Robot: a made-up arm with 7 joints.
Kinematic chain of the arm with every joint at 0, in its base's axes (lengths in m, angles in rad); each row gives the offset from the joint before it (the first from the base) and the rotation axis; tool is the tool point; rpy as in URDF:
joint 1: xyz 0 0 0.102 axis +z
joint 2: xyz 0 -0.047 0.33 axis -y
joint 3: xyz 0 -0.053 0.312 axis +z
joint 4: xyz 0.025 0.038 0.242 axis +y
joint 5: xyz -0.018 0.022 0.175 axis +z
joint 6: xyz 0 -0.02 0.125 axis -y
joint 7: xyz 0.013 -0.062 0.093 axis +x
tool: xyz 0 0 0 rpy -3.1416 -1.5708 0
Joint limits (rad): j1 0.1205..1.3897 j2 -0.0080..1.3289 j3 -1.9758..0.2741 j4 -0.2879..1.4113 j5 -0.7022..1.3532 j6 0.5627..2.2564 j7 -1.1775..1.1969
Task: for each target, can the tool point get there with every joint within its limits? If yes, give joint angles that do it. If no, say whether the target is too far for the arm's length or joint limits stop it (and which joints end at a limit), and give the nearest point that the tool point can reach.
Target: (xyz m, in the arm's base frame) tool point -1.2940 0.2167 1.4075
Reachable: no: too far | nearest point -0.7231 -0.0404 0.9921 | short by 0.751 m
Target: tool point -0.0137 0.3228 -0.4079
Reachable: no: joint limits stop it (at a limit: joint 1, joint 2, joint 3, joint 4, joint 5, joint 6) | nearest point -0.5227 -0.4090 0.4244 | short by 1.220 m
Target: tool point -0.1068 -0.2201 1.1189
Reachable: yes | joints 0.3483 0.6314 -0.0556 1.1240 1.0561 2.1091 -0.5784
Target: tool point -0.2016 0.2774 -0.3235
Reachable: no: joint limits stop it (at a limit: joint 1, joint 2, joint 4, joint 5, joint 6) | nearest point -0.7658 -0.1103 0.4582 | short by 1.039 m
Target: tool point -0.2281 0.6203 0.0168
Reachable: no: joint limits stop it (at a limit: joint 1, joint 2, joint 4, joint 5, joint 6) | nearest point -0.7583 -0.0365 0.5245 | short by 0.985 m
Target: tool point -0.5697 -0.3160 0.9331
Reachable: yes | joints 0.2567 1.1443 -0.1297 0.9890 0.1598 2.0053 -0.0508
